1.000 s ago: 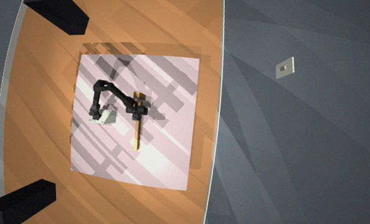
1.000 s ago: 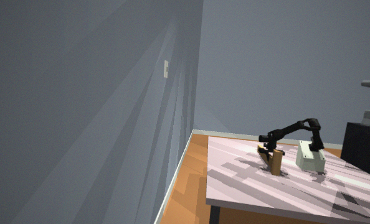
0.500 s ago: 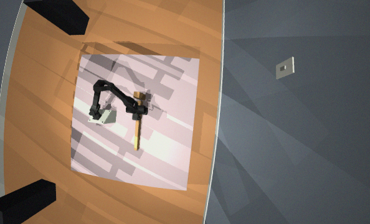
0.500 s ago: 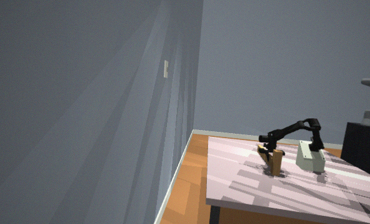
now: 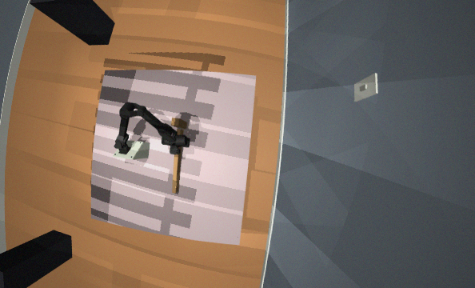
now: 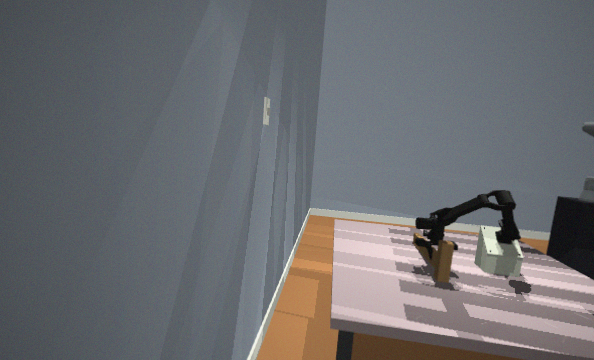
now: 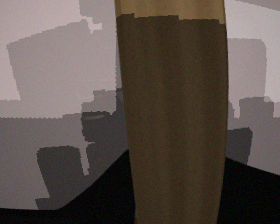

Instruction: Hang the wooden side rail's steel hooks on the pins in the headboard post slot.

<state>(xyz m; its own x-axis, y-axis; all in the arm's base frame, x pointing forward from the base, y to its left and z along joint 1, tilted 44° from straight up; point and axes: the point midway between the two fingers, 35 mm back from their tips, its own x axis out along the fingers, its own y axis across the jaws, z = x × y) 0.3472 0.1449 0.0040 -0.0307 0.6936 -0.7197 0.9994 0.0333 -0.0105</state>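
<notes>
The headboard post is 12 cm to the left of my gripper tip and 4 cm above it.
</notes>
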